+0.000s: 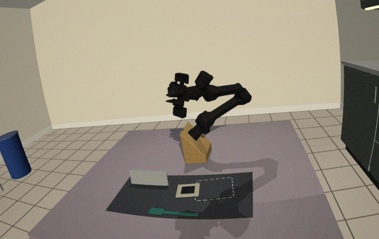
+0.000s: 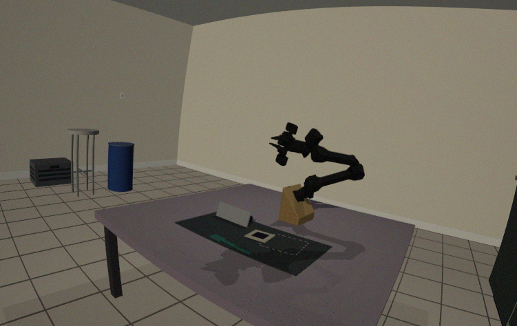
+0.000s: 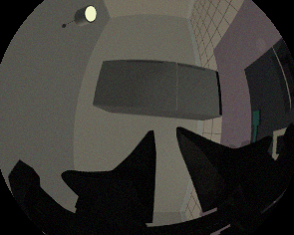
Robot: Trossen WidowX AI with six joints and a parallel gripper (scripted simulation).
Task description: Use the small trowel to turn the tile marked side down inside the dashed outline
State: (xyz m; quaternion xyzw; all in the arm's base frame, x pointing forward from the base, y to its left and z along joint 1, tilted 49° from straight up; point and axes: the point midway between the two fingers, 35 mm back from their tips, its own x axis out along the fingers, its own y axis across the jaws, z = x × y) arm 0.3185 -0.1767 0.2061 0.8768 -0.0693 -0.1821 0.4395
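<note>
Now: gripper tip 39 cm above the trowel, 16 cm to the left of it and 3 cm past it. Round my gripper tip: green flat marking (42 cm below, 21 cm ahead); then dark mat (44 cm below, 7 cm ahead, 1 cm to the left); then tile (42 cm below, 4 cm to the left, 4 cm ahead).
</note>
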